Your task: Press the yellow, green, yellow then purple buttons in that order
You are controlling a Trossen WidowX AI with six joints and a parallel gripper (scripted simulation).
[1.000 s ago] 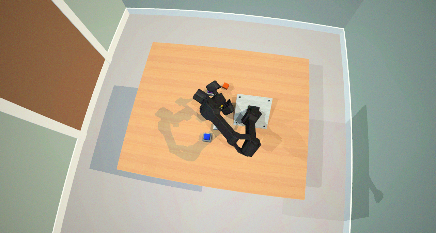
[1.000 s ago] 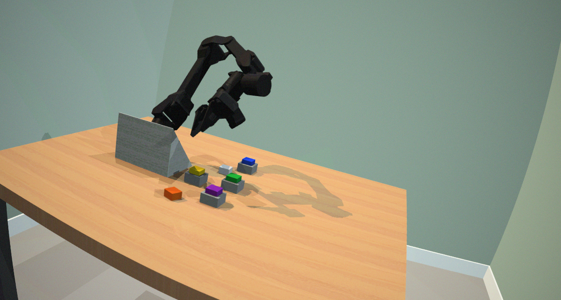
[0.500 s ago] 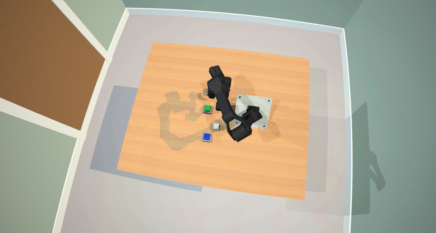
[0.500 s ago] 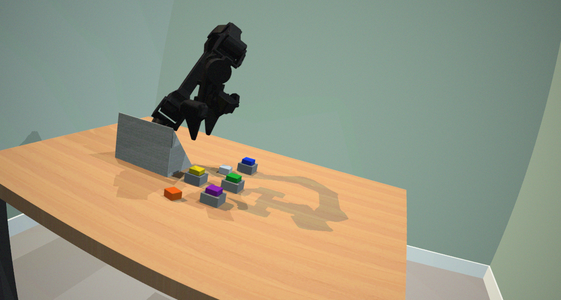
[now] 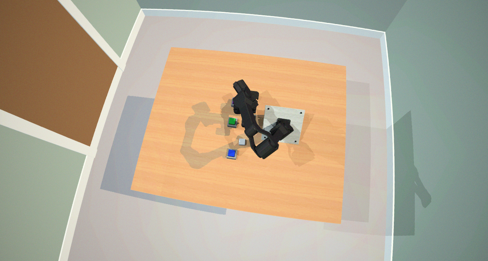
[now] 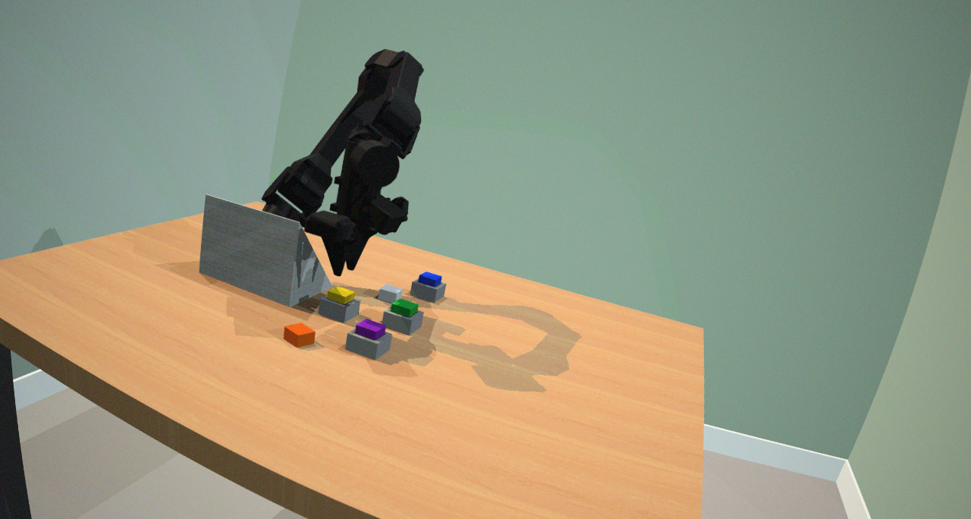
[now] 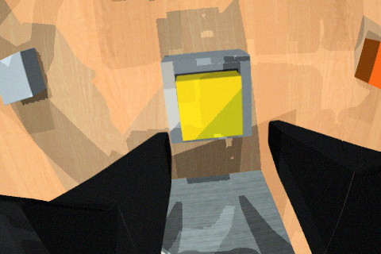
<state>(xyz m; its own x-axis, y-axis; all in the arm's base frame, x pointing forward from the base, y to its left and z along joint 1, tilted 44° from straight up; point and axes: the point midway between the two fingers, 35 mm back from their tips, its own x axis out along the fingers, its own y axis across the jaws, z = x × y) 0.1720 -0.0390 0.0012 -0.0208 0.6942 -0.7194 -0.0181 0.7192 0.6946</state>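
The orange block is 130 mm to the right of my gripper tip, 60 mm below it and 10 mm ahead of it.
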